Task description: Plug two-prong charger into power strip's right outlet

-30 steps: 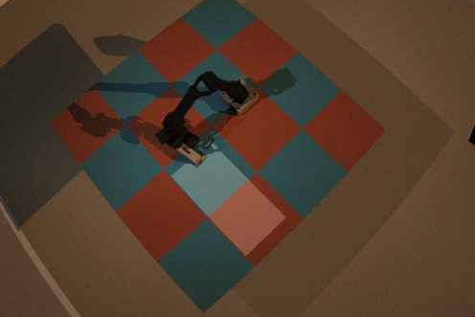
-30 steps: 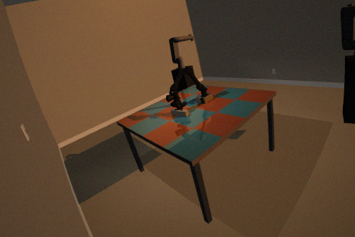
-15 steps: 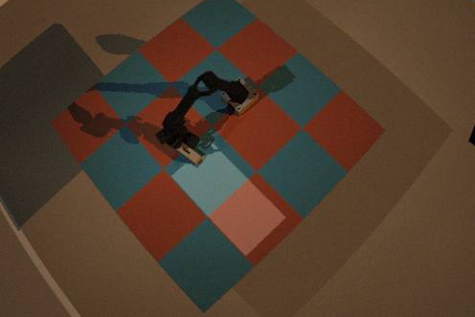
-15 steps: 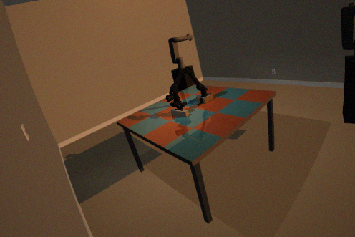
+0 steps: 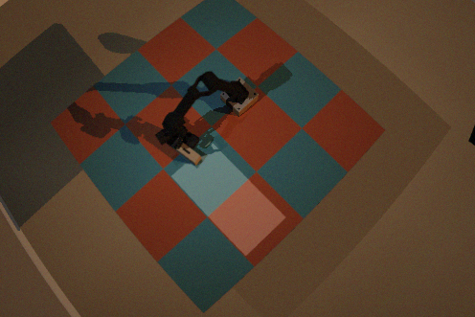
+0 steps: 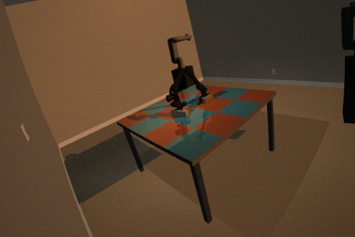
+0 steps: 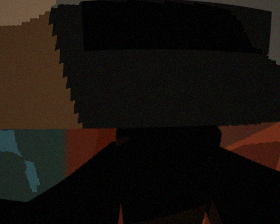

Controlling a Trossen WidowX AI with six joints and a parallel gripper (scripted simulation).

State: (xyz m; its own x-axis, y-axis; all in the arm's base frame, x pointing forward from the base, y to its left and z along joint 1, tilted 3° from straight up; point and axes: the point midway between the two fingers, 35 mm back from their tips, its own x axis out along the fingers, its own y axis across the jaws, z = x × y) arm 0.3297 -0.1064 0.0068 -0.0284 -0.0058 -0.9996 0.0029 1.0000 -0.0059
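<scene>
The two-prong charger lies 2 cm ahead of my gripper tip and 1 cm above it.
</scene>
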